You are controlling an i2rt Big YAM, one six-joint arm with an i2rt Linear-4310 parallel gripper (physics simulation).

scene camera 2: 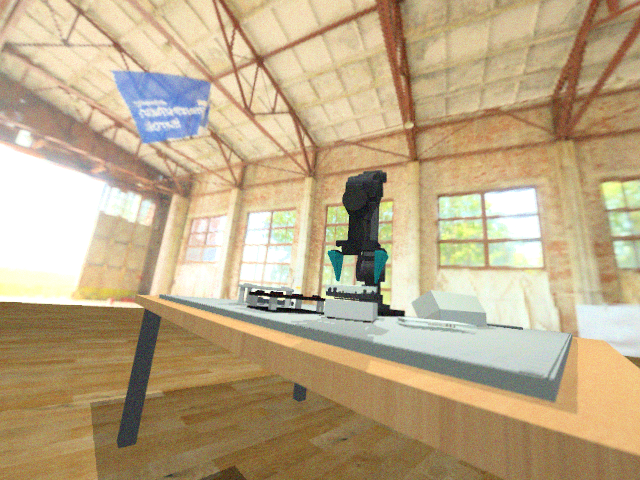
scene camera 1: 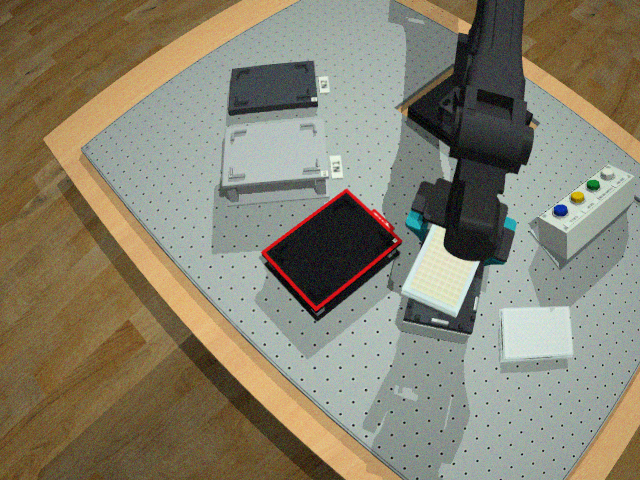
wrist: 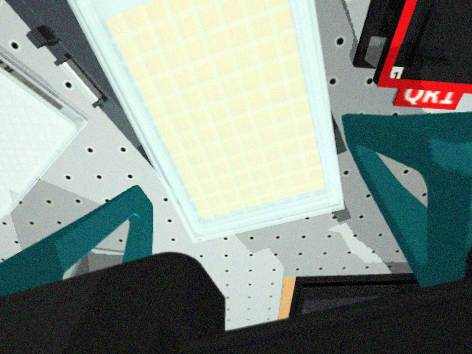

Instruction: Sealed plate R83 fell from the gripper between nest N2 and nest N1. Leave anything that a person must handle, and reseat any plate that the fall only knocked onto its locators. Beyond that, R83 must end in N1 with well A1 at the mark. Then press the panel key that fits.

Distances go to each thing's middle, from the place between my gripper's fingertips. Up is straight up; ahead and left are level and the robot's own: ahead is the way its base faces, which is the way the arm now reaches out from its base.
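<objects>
The lid (scene camera 1: 437, 277) is 2 cm ahead of my hand and 1 cm below it. There's also a black plate with red outline (scene camera 1: 336, 247), which from my hand is 15 cm to the right, 9 cm ahead and 5 cm below. And the QR1 tag (wrist: 405, 97) sits 13 cm to the right of my hand, 1 cm behind it and 8 cm below it.
</objects>
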